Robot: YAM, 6 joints.
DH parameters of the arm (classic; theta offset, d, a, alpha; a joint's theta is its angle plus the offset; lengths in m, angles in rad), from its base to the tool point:
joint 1: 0 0.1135 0.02 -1.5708
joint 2: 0 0 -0.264 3.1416
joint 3: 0.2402 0 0.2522 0
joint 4: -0.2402 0 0.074 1.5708
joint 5: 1.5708 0 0 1.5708
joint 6: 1.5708 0.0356 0 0
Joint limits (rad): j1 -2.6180..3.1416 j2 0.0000..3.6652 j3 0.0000..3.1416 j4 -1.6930..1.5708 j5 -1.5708..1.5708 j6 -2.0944..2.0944
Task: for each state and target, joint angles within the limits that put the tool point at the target. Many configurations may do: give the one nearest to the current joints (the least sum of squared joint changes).
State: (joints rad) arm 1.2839 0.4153 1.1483 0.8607 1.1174 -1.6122
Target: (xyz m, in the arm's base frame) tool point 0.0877 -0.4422 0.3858
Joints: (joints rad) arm 1.6997 0.0487 1.8817 0.8830 1.0082 -1.6122
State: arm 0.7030 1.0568 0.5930 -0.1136 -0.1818 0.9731
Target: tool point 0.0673 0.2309 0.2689
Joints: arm 1.2494 1.0622 0.7036 -0.0734 -0.2584 0.9731
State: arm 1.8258 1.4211 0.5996 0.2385 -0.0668 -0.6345
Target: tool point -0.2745 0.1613 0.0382
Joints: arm 2.5950 2.0273 0.7344 0.2717 -0.1377 -0.6345
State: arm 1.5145 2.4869 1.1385 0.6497 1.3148 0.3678
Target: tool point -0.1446 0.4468 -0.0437
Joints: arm 1.9548 2.7351 1.4838 0.6647 1.2120 0.3678
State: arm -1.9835 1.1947 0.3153 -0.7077 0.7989 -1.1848
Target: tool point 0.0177 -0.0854 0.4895
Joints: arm -1.1693 0.6794 1.2810 -0.3909 0.5003 -1.1848
